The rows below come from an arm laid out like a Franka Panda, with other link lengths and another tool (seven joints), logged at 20 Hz.
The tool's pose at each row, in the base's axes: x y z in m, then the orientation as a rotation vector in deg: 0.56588 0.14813 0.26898 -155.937 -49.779 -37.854; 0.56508 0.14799 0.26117 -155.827 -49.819 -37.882; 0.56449 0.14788 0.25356 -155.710 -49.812 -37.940; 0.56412 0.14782 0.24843 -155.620 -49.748 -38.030; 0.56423 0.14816 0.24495 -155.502 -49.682 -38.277; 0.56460 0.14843 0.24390 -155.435 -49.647 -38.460; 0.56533 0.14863 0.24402 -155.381 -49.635 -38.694; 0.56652 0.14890 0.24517 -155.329 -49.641 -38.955
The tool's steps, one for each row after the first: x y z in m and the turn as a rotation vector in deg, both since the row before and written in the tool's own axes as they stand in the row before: -0.00436 0.00011 0.00653 0.081 0.055 -0.031; -0.00411 0.00021 0.00643 0.080 0.082 -0.003; -0.00275 0.00015 0.00435 0.049 0.097 0.033; -0.00142 0.00001 0.00320 0.012 0.198 0.015; -0.00010 0.00007 0.00114 -0.011 0.136 0.002; 0.00068 0.00026 0.00022 -0.045 0.156 -0.020; 0.00155 0.00041 -0.00048 -0.060 0.167 -0.036
